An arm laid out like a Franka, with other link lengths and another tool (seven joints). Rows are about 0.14 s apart.
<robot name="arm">
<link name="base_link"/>
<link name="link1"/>
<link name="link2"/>
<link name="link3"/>
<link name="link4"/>
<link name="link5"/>
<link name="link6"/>
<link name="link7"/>
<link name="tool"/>
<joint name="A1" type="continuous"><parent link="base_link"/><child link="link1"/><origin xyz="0 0 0.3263"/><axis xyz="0 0 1"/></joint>
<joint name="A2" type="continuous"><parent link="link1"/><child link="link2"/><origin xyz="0 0 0"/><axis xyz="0 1 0"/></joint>
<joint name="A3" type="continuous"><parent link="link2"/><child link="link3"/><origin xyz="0 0 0.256"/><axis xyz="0 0 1"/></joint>
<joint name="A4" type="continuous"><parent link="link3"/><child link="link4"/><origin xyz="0.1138 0 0"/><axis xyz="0 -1 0"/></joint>
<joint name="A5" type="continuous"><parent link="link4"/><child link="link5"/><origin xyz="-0.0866 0 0.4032"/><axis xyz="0 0 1"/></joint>
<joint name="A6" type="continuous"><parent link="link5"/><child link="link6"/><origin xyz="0 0 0"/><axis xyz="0 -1 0"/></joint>
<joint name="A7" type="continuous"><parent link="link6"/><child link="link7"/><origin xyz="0.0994 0 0"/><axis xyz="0 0 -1"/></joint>
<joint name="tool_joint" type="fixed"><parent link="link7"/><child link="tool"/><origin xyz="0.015 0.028 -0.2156" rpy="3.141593 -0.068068 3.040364"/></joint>
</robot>
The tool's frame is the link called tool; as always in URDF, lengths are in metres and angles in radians. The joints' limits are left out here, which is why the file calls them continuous.
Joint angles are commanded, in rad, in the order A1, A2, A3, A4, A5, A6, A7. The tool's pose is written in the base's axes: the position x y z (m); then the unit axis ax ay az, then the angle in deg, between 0 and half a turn. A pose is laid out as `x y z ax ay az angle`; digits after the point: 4 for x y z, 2 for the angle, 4 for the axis.
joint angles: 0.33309, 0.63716, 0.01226, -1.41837, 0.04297, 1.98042, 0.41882
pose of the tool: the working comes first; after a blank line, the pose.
Where each joint sits with the arm in this pose, in the base's axes (m; each line is computed from the numbers above, not from the rounded line before):
A1: 0.0000 0.0000 0.3263
A2: 0.0000 0.0000 0.3263
A3: 0.1439 0.0498 0.5321
A4: 0.2299 0.0810 0.4644
A5: 0.6036 0.2153 0.3531
A6: 0.6036 0.2153 0.3531
A7: 0.6975 0.2471 0.3456
the tool: 0.6965 0.2776 0.1299

0.6965 0.2776 0.1299 -0.0975 -0.9952 -0.0085 171.11
